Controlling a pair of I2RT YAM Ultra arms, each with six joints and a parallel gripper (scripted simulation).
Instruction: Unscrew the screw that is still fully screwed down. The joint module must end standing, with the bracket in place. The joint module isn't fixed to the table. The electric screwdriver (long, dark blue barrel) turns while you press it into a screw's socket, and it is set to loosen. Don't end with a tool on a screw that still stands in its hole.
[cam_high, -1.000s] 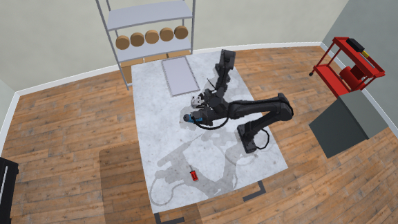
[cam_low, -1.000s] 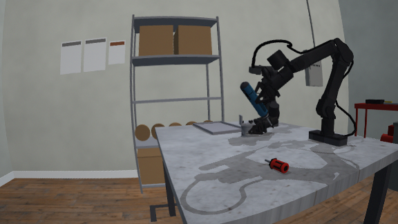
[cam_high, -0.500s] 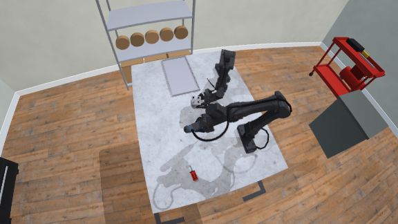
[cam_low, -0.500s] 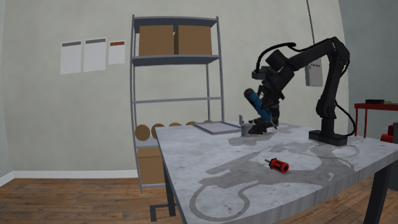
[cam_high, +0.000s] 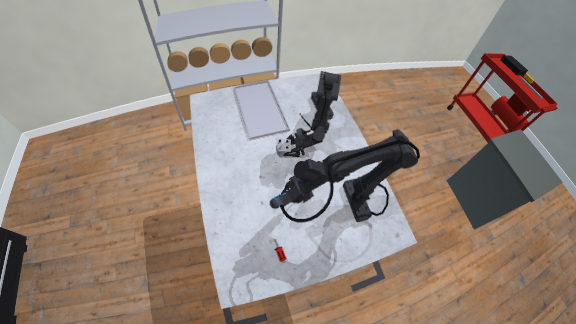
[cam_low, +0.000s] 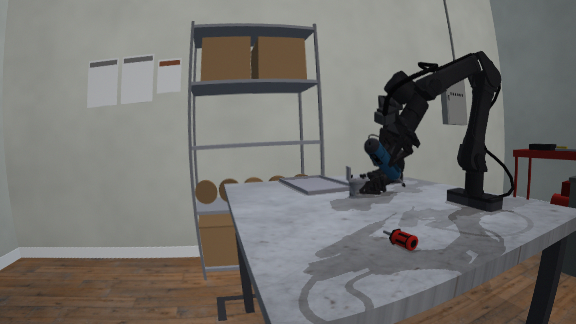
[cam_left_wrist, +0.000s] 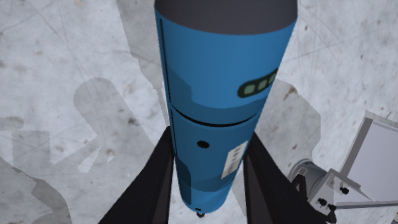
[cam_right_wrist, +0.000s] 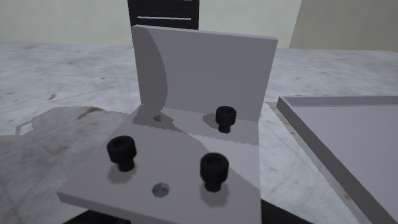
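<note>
Now: right hand right at the joint module. Also, from my right hand: screw (23 cm to the left, 6 cm behind, 4 cm above); then grey bracket (5 cm above); then bit (24 cm to the left, 6 cm above, 4 cm behind).
</note>
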